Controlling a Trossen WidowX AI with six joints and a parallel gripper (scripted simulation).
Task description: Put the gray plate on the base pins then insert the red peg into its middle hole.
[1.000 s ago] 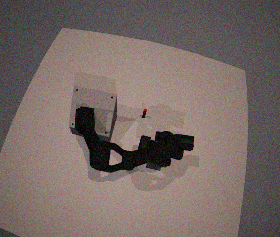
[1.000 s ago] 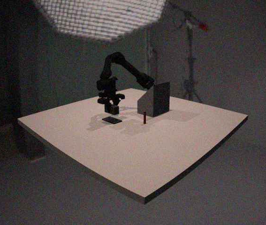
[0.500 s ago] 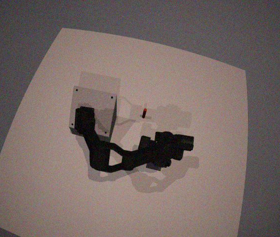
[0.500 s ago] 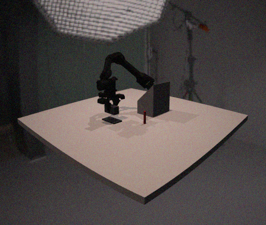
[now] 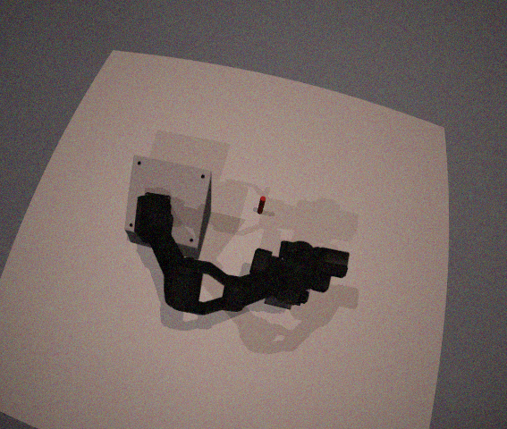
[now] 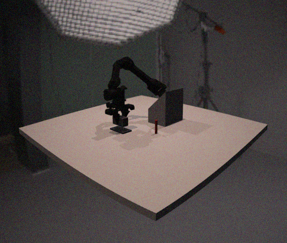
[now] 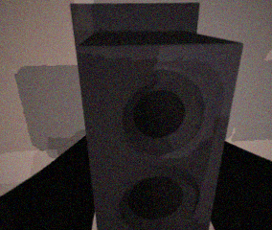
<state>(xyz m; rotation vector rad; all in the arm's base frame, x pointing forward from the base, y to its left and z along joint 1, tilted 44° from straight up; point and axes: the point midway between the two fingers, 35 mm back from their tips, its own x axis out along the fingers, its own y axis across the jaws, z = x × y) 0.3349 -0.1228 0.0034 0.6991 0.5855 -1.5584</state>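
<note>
Right now my gripper tip is 40 mm above the dark pin base. From my gripper tip the other things lie so: gray plate: 30 mm above; red peg: 200 mm to the left, 90 mm behind.
</note>
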